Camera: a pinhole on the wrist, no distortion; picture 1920 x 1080 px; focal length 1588.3 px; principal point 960.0 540.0 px. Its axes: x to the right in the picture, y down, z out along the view. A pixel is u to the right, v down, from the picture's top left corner.
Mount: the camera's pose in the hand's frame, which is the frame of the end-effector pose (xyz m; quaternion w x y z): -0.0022 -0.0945 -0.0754 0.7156 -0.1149 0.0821 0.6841
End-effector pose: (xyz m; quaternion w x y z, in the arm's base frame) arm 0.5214 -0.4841 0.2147 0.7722 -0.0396 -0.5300 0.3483
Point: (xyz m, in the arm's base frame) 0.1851 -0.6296 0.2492
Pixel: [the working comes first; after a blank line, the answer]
In the camera's frame: 0.0098 0.1037 0.4456

995.0 909.6
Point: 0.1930 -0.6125 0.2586
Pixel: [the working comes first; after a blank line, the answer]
In the camera's frame: 0.0177 0.0854 0.4387

1024.0 849.3
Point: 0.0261 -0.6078 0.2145
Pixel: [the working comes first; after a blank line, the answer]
In the camera's frame: 0.0824 0.1478 0.5862

1183.2 940.4
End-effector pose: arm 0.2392 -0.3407 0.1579 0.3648 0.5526 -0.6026 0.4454
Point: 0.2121 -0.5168 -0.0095
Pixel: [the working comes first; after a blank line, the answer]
In the camera's frame: 0.0534 0.0803 0.3279

1218.8 928.8
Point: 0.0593 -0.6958 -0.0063
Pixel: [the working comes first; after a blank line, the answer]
In the camera's frame: 0.1602 -0.0050 0.5195

1449.7 524.8
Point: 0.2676 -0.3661 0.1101
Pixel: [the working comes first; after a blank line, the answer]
In the camera's frame: 0.0360 0.0338 0.1339

1387.6 940.5
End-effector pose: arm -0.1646 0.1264 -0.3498 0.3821 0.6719 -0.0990 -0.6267
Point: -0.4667 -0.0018 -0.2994
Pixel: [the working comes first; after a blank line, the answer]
In the camera's frame: -0.0065 -0.0002 0.4215

935.4 539.2
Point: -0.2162 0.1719 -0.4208
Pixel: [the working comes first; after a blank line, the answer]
In the camera's frame: -0.0263 -0.0239 0.0948

519.0 140.3
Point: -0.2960 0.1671 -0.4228
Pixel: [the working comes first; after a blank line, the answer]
In the camera's frame: -0.0720 -0.0177 0.1602

245.6 364.7
